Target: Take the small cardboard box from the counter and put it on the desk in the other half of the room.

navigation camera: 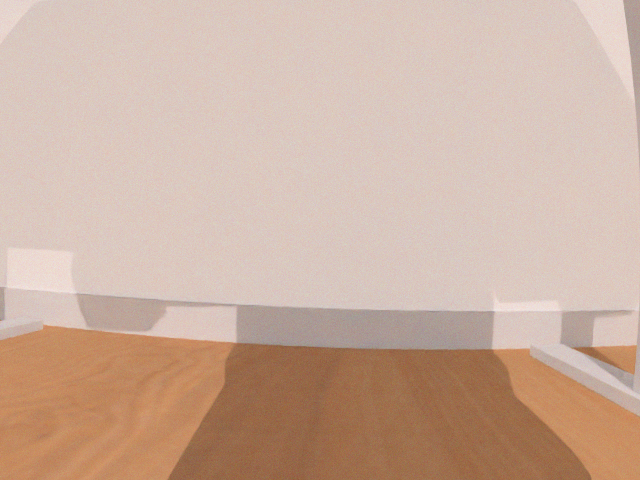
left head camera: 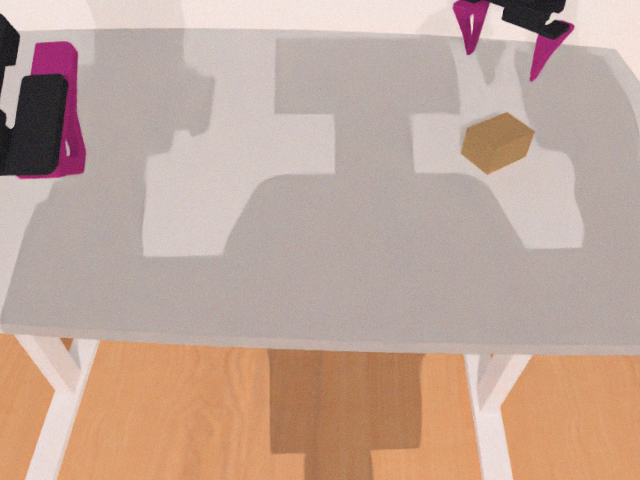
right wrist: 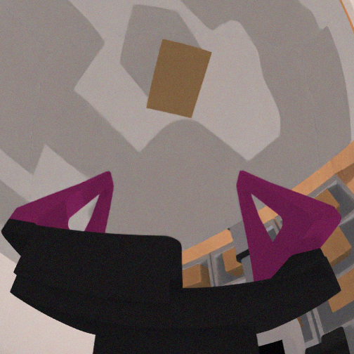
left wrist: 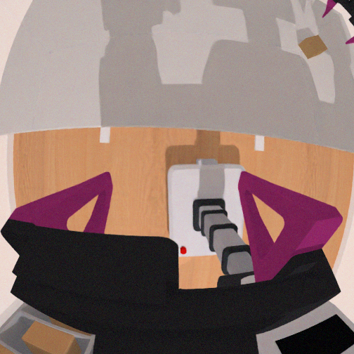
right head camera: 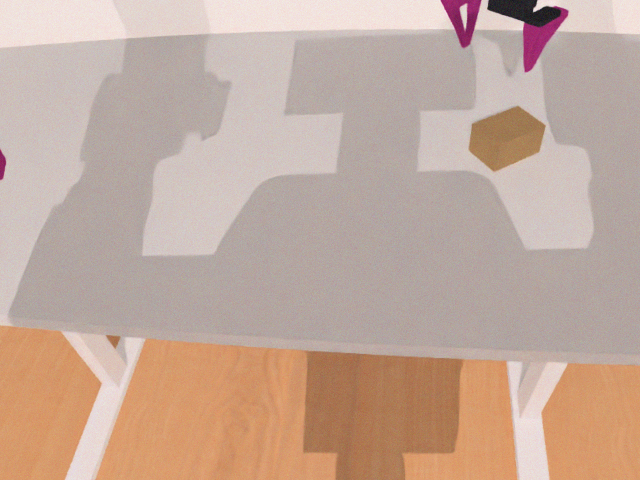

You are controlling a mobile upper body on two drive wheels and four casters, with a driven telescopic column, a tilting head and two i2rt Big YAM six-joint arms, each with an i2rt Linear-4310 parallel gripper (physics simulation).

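Frame: origin at the left arm's base, x ahead, y left, z up, level; centimetres.
Seen in the pictures: left gripper, between the fingertips: [left head camera: 5,164]; right gripper, between the fingertips: [left head camera: 500,66] [right head camera: 495,57].
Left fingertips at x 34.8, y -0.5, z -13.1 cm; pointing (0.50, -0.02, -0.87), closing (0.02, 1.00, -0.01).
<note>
A point is followed by its place in that frame.
The small cardboard box [left head camera: 497,143] @[x 72.5, y -47.9, z -41.0 cm] [right head camera: 506,138] @[x 72.6, y -48.5, z -41.0 cm] [left wrist: 313,46] [right wrist: 179,78] rests on the grey table top [left head camera: 336,289] @[x 50.1, y -22.6, z -46.0 cm] [right head camera: 336,289] @[x 50.0, y -24.5, z -46.0 cm] [left wrist: 60,85] [right wrist: 165,215], at the right in both head camera views. The table has white legs and stands against a pale wall. My right gripper [left head camera: 500,67] @[x 72.7, y -45.2, z -28.2 cm] [right head camera: 496,59] @[x 72.7, y -45.2, z -28.2 cm] [right wrist: 174,178] is open and empty, raised above and behind the box and apart from it. My left gripper [left wrist: 175,178] is open and empty, high up at the far left; part of it shows at the left edge of the left head camera view.
White table legs [left head camera: 67,408] [right head camera: 529,428] stand below the front edge. In the left wrist view my white base [left wrist: 182,215] stands in front of the table. Grey bins with brown boxes [right wrist: 232,262] [left wrist: 50,340] show low in both wrist views. A wall [navigation camera: 320,155] @[x 122.9, y -23.5, z -96.5 cm] is ahead.
</note>
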